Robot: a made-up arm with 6 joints. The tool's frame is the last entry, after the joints.
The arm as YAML. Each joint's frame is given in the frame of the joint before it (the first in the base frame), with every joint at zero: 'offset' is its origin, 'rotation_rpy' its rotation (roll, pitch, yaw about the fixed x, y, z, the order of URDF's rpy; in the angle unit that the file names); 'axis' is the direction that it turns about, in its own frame. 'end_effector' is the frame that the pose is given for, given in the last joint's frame.
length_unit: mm
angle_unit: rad
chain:
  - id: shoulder
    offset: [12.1, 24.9, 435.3]
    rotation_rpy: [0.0, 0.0, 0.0]
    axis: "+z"
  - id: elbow
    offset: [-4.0, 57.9, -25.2]
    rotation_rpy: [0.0, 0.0, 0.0]
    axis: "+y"
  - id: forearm
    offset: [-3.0, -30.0, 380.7]
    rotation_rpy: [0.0, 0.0, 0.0]
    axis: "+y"
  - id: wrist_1
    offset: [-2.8, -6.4, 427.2]
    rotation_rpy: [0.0, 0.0, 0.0]
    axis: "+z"
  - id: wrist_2
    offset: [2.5, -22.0, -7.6]
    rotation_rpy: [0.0, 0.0, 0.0]
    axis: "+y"
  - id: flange
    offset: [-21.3, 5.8, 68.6]
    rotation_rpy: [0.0, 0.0, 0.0]
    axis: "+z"
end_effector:
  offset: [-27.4, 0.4, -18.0]
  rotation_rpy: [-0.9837, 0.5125, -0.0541]
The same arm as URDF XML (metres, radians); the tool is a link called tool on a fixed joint. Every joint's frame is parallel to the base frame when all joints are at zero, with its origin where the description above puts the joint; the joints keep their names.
<robot name="arm">
  <joint name="tool_fixed" type="fixed">
    <parent link="link6"/>
    <child link="tool"/>
    <origin xyz="-0.0274 0.0004 -0.0180" rpy="-0.9837 0.5125 -0.0541"/>
  </joint>
  <joint name="flange" type="continuous">
    <parent link="link5"/>
    <child link="link6"/>
    <origin xyz="-0.0213 0.0058 0.0686"/>
    <axis xyz="0 0 1"/>
  </joint>
  <joint name="wrist_2" type="continuous">
    <parent link="link4"/>
    <child link="link5"/>
    <origin xyz="0.0025 -0.0220 -0.0076"/>
    <axis xyz="0 1 0"/>
  </joint>
  <joint name="wrist_1" type="continuous">
    <parent link="link3"/>
    <child link="link4"/>
    <origin xyz="-0.0028 -0.0064 0.4272"/>
    <axis xyz="0 0 1"/>
  </joint>
  <joint name="forearm" type="continuous">
    <parent link="link2"/>
    <child link="link3"/>
    <origin xyz="-0.0030 -0.0300 0.3807"/>
    <axis xyz="0 1 0"/>
  </joint>
  <joint name="elbow" type="continuous">
    <parent link="link1"/>
    <child link="link2"/>
    <origin xyz="-0.0040 0.0579 -0.0252"/>
    <axis xyz="0 1 0"/>
  </joint>
  <joint name="shoulder" type="continuous">
    <parent link="base_link"/>
    <child link="link1"/>
    <origin xyz="0.0121 0.0249 0.4353"/>
    <axis xyz="0 0 1"/>
  </joint>
  <link name="base_link"/>
  <link name="link1"/>
  <link name="link2"/>
  <link name="link3"/>
  <link name="link4"/>
  <link name="link5"/>
  <link name="link6"/>
  <link name="tool"/>
</robot>

